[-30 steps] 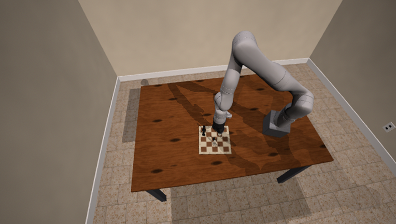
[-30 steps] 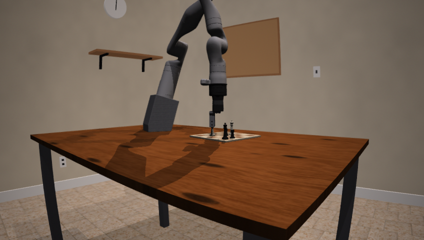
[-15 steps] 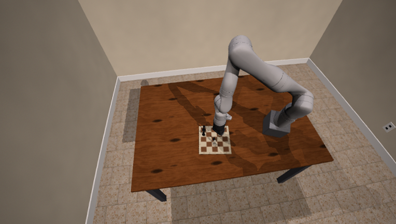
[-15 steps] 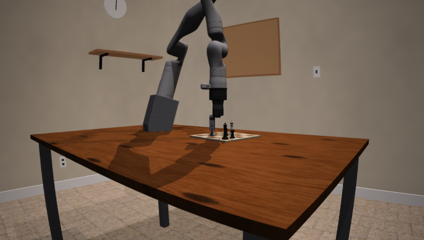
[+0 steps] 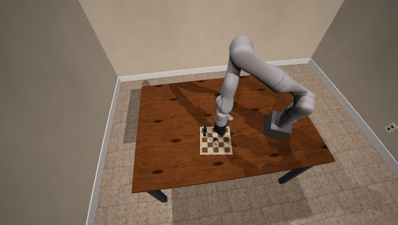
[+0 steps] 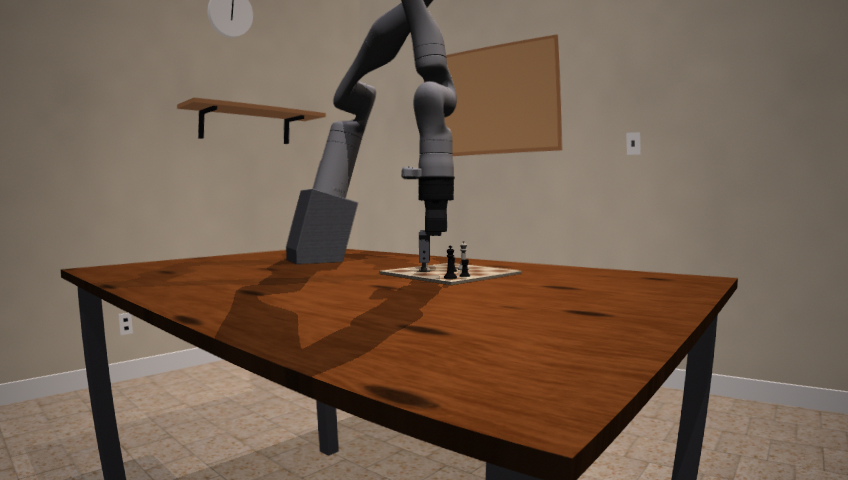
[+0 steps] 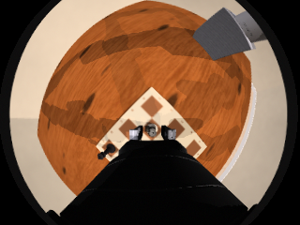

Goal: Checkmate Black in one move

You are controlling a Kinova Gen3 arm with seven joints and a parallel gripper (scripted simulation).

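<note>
Right now my hand is 10 mm above the small white piece. The rest, counted from my hand: tall black piece (110 mm ahead, 30 mm to the right, 10 mm below); then tall white piece (80 mm to the left, 40 mm ahead, 10 mm below); then chessboard (40 mm to the left, 40 mm below, 40 mm ahead).
</note>
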